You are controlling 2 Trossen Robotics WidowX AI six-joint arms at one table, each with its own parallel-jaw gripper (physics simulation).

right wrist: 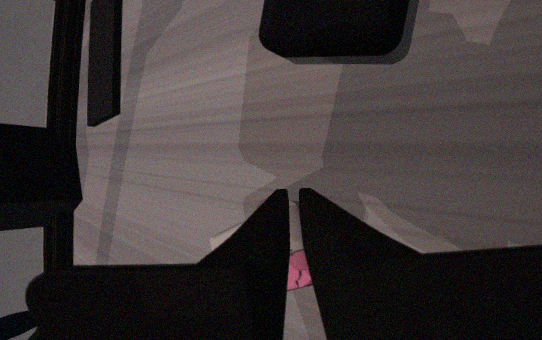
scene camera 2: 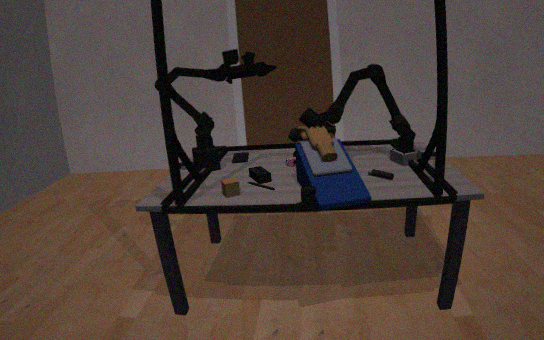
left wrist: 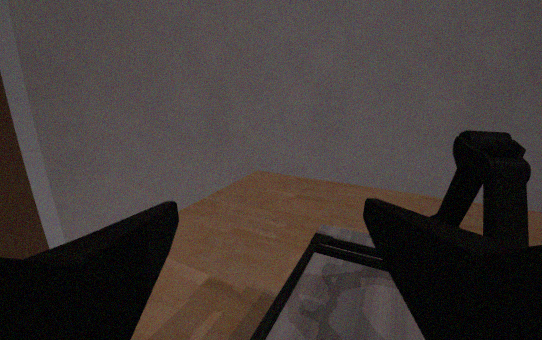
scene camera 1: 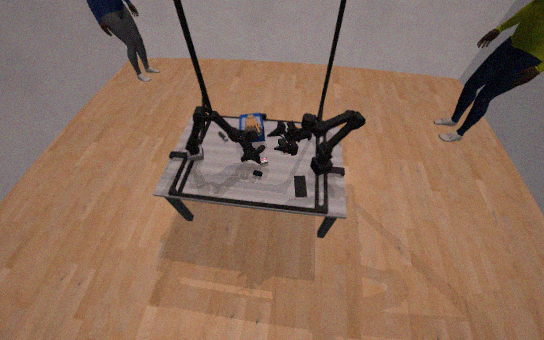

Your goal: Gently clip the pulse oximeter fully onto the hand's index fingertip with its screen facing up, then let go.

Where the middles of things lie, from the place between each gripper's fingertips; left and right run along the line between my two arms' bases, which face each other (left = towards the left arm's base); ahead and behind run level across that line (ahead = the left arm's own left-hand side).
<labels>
I see my right gripper 3 cm past the pulse oximeter [right wrist: 299,276], 2 cm to the right of it and 1 cm above it. Also, from my right hand: blue hand support [scene camera 2: 339,190]: 34 cm behind, 13 cm to the right, 1 cm above.
I see the pulse oximeter 40 cm below my left hand, 17 cm behind it and 8 cm to the right of it. The rest, counted from my left hand: blue hand support (48 cm behind, 38 cm below, 22 cm to the right).
</labels>
